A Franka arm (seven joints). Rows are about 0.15 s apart.
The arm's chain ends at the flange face. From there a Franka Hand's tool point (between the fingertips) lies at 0.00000 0.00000 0.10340 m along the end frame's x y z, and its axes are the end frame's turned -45 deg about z.
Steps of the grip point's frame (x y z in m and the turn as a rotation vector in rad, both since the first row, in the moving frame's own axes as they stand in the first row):
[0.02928 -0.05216 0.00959 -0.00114 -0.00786 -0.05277]
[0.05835 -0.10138 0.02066 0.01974 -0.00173 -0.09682]
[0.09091 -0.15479 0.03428 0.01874 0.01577 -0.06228]
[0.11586 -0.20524 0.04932 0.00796 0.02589 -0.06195]
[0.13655 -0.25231 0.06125 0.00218 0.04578 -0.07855]
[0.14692 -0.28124 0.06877 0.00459 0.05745 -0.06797]
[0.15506 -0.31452 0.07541 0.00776 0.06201 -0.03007]
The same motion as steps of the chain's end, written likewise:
[-0.01570 -0.05826 0.00959 -0.00636 -0.00475 -0.05277]
[-0.02880 -0.11171 0.02068 0.01273 -0.01518 -0.09682]
[-0.04487 -0.17122 0.03431 0.02440 -0.00210 -0.06228]
[-0.06443 -0.22454 0.04936 0.02394 0.01268 -0.06195]
[-0.08490 -0.27134 0.06136 0.03391 0.03083 -0.07855]
[-0.09868 -0.29809 0.06894 0.04387 0.03738 -0.06797]
[-0.11664 -0.32689 0.07561 0.04933 0.03836 -0.03007]

